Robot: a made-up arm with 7 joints.
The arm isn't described. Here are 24 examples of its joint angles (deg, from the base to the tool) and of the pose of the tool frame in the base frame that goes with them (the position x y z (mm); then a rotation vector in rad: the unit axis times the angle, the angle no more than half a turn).
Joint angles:
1: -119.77 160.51 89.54 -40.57 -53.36 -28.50 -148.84
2: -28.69 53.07 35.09 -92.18 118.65 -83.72 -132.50
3: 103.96 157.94 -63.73 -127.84 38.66 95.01 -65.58
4: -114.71 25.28 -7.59 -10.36 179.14 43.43 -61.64
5: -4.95 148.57 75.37 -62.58 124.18 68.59 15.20
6: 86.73 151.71 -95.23 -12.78 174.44 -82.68 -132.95
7: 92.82 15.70 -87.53 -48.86 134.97 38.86 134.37
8: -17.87 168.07 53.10 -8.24 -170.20 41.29 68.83
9: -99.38 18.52 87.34 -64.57 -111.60 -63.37 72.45
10: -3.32 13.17 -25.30 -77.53 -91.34 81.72 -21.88
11: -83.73 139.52 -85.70 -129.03 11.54 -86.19 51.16
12: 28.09 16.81 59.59 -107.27 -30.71 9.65 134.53
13: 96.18 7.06 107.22 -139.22 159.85 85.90 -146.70
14: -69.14 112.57 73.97 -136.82 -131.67 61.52 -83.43
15: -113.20 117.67 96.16 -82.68 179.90 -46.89 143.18
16: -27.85 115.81 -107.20 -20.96 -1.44 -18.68 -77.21
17: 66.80 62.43 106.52 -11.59 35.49 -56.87 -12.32
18: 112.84 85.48 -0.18 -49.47 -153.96 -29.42 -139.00
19: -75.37 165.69 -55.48 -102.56 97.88 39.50 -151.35
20: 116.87 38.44 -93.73 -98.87 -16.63 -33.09 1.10
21: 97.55 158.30 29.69 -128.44 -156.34 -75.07 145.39
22: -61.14 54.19 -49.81 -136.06 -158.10 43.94 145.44
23: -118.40 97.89 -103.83 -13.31 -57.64 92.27 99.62
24: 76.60 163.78 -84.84 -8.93 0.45 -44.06 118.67
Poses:
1: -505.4 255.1 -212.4 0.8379 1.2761 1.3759
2: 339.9 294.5 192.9 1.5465 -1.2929 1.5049
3: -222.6 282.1 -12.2 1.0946 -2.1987 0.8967
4: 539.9 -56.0 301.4 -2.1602 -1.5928 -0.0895
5: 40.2 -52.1 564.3 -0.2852 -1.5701 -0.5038
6: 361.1 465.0 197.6 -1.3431 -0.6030 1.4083
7: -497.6 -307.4 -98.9 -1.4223 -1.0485 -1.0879
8: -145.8 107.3 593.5 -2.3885 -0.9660 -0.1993
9: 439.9 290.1 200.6 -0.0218 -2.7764 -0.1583
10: 372.6 -87.7 -369.9 1.8802 0.0695 -0.9145
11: 294.8 187.3 62.1 -0.8595 -1.4374 -1.8081
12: 95.8 408.7 -125.6 -0.1502 -2.1295 1.6084
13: -29.5 246.1 191.9 0.6108 -0.6923 -1.7237
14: -257.3 -93.8 171.7 0.2452 0.8045 2.5933
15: -386.5 327.9 -106.8 -0.6285 1.7855 -1.9140
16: -6.8 600.9 151.6 0.4130 1.7496 -2.2679
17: -391.6 481.7 15.7 2.5677 -0.9370 0.4445
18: -310.5 504.3 -9.6 1.3221 1.0779 0.0911
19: 88.1 291.5 337.9 1.7093 0.6527 -1.7480
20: -289.8 -362.5 56.3 -1.2597 -0.2407 0.4831
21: 98.1 6.4 -343.4 0.6496 0.8018 -2.5364
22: 215.8 -241.3 41.3 0.4171 2.1902 1.1278
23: 179.6 527.0 275.1 -2.3989 0.9765 -0.9333
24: 464.1 337.4 236.5 1.7550 0.6940 -0.5698
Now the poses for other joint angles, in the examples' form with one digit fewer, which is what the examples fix.
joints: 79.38 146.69 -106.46 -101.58 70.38 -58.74 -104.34
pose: -215 346 210 -0.527 0.812 -2.021
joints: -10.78 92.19 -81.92 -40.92 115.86 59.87 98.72
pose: 108 558 -206 0.808 -0.057 2.470
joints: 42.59 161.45 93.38 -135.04 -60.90 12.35 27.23
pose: 121 -301 62 -0.852 1.237 1.291
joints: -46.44 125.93 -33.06 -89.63 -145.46 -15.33 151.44
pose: 337 260 258 1.811 -0.825 -1.092
